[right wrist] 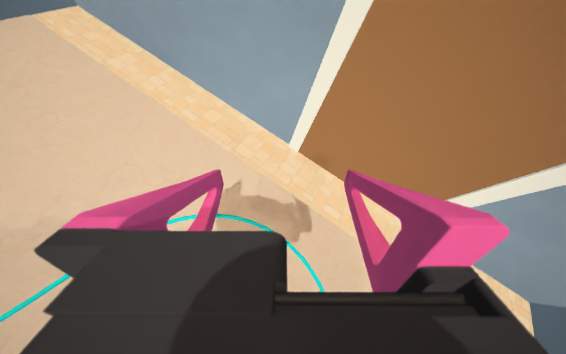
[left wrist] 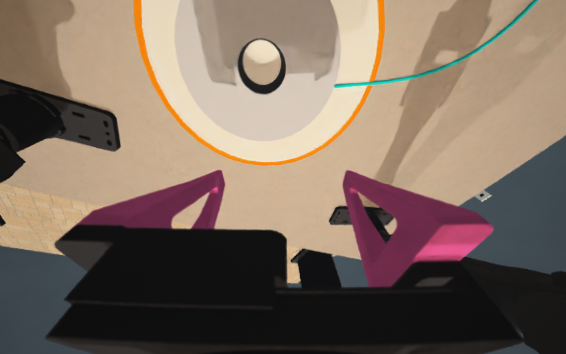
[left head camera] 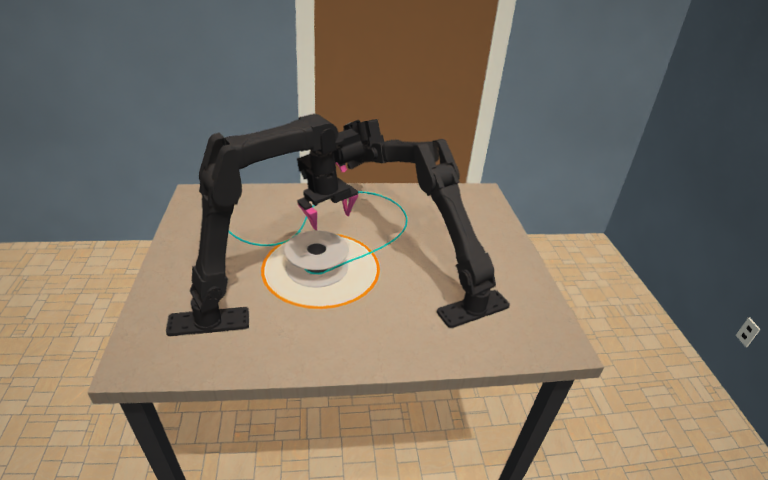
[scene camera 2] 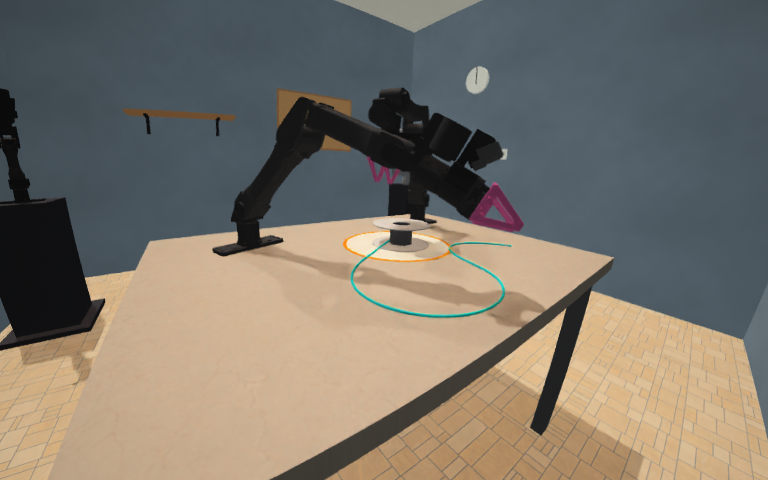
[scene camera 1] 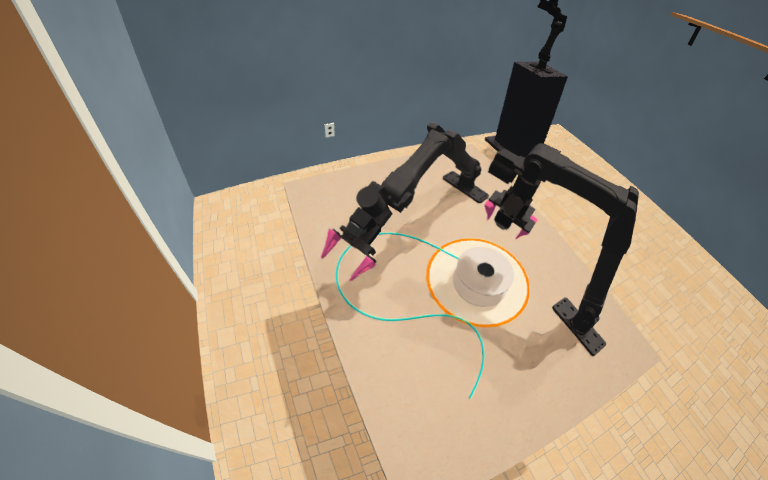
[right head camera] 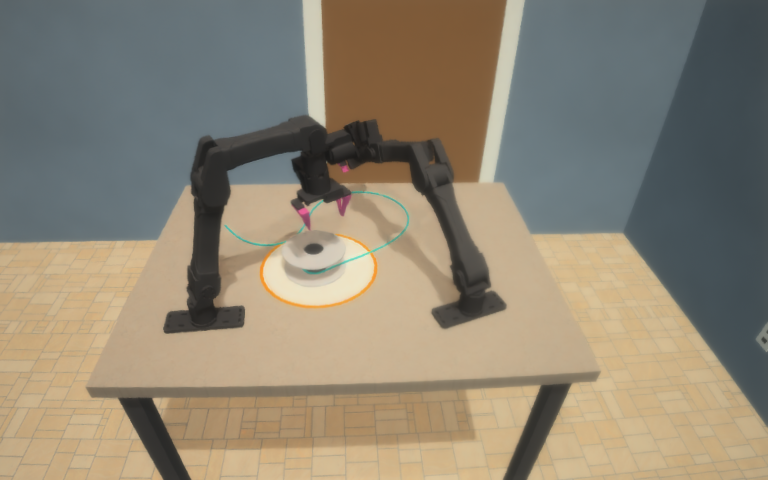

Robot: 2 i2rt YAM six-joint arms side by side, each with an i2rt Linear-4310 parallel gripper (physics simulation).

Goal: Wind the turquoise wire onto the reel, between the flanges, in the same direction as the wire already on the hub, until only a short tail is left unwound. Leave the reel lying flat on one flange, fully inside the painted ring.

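Pixels of known places: left gripper, fingertip midpoint: (left wrist: 283, 177) (left head camera: 331, 222) (scene camera 2: 383, 183) (right head camera: 325, 222); right gripper, fingertip midpoint: (right wrist: 283, 176) (scene camera 2: 517, 228) (scene camera 1: 335, 269); left arm's base, link origin: (left wrist: 43, 112) (left head camera: 208, 322) (scene camera 1: 578, 326) (right head camera: 205, 320); right arm's base, link origin: (left head camera: 473, 309) (scene camera 2: 249, 246) (scene camera 1: 465, 187) (right head camera: 469, 310).
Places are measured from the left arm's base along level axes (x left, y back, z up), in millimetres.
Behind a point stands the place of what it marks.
Note:
The pale grey reel (left head camera: 334, 251) @(x -340, y -167, z 64 mm) (right head camera: 331, 251) @(x -340, y -166, z 64 mm) (scene camera 1: 501, 277) @(x -246, y -158, z 64 mm) (scene camera 2: 419, 225) @(x -265, y -235, z 65 mm) (left wrist: 260, 115) @(x -307, y -134, z 65 mm) lies flat on one flange inside the orange ring (left head camera: 320, 307) @(x -283, y -15, z 1 mm) (right head camera: 315, 306) @(x -284, y -17, z 1 mm) (scene camera 1: 485, 326) @(x -159, y -266, z 0 mm) (scene camera 2: 403, 260) @(x -402, y -303, z -1 mm) (left wrist: 267, 163) @(x -358, y -25, z 0 mm). The turquoise wire (left head camera: 406, 220) @(x -610, y -381, z 3 mm) (right head camera: 408, 217) @(x -615, y -398, z 3 mm) (scene camera 1: 390, 319) @(x -307, y -497, z 5 mm) (scene camera 2: 441, 315) @(x -562, y -543, z 5 mm) (right wrist: 245, 219) @(x -413, y -580, z 4 mm) leaves between the flanges and curves loosely over the table in an S. My left gripper (left head camera: 331, 221) @(x -327, y -134, z 187 mm) (right head camera: 325, 221) @(x -327, y -134, z 187 mm) (scene camera 1: 504, 228) @(x -327, y -134, z 187 mm) (scene camera 2: 384, 181) @(x -327, y -134, z 187 mm) (left wrist: 283, 177) @(x -327, y -134, z 187 mm) is open and empty, pointing down above the reel. My right gripper (scene camera 1: 337, 268) @(x -435, y -595, z 144 mm) (right wrist: 283, 176) @(x -435, y -595, z 144 mm) is open and empty above the wire's far loop; arm parts mostly hide it in the head views.
The table (left head camera: 368, 350) @(x -381, y 146, z 0 mm) (right head camera: 362, 350) @(x -387, y 148, z 0 mm) (scene camera 2: 198, 367) @(x -894, y -436, z 0 mm) carries both arm bases (left head camera: 207, 320) @(x -5, y 30, z 38 mm) (left head camera: 473, 309) @(x -670, y 79, z 29 mm). In the head views my left forearm passes near the wire's free end, and the two wrists overlap. A black pedestal (scene camera 1: 532, 107) (scene camera 2: 39, 266) stands beyond the table.

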